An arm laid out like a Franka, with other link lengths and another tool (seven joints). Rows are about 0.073 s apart.
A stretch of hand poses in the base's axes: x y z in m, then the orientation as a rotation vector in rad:
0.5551, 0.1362, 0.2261, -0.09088, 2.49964, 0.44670
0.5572, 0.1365, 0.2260, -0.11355, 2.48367, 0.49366
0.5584, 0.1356, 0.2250, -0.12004, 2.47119, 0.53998
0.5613, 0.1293, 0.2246, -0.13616, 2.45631, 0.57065
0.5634, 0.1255, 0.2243, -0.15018, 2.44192, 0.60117
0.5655, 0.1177, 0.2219, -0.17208, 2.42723, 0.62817
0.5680, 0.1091, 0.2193, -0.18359, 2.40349, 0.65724
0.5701, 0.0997, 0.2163, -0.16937, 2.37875, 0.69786
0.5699, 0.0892, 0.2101, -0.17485, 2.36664, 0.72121
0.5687, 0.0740, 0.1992, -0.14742, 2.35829, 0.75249
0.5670, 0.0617, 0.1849, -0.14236, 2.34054, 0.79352
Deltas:
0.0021, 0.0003, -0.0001, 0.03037, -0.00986, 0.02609
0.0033, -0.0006, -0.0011, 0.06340, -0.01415, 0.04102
0.0062, -0.0069, -0.0015, 0.08375, -0.02405, 0.05882
0.0083, -0.0107, -0.0018, 0.10445, -0.03293, 0.07526
0.0104, -0.0185, -0.0042, 0.12099, -0.04309, 0.09658
0.0129, -0.0271, -0.0068, 0.14308, -0.06038, 0.11036
0.0150, -0.0365, -0.0098, 0.17952, -0.07364, 0.10855
0.0148, -0.0470, -0.0160, 0.19699, -0.07997, 0.11763
0.0136, -0.0622, -0.0269, 0.22687, -0.07789, 0.10521
0.0119, -0.0745, -0.0412, 0.26037, -0.08357, 0.11094

